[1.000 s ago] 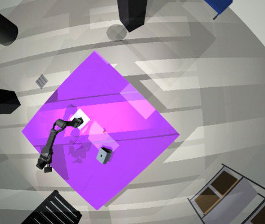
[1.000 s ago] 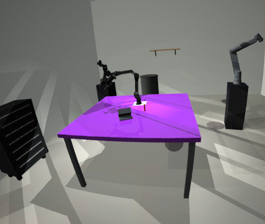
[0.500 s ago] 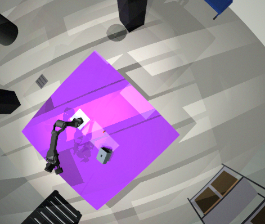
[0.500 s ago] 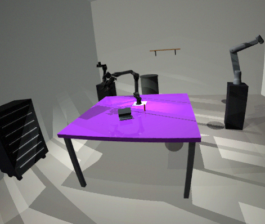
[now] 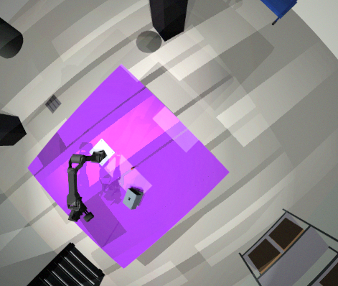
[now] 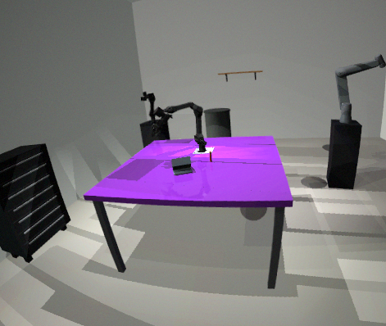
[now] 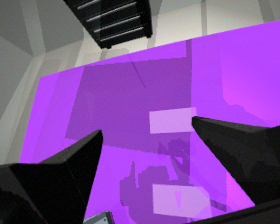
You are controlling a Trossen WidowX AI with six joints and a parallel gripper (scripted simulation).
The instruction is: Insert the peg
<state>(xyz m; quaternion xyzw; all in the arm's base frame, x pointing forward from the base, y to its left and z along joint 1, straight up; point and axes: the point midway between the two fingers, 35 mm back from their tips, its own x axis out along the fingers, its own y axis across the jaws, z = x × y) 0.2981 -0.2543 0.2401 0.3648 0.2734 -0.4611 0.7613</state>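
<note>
My gripper tip is 44 cm to the right of the red peg, 16 cm above it and 8 cm past it. The rest, counted from my gripper tip: grey sloped panel 29 cm to the left, 16 cm below, 12 cm ahead.
</note>
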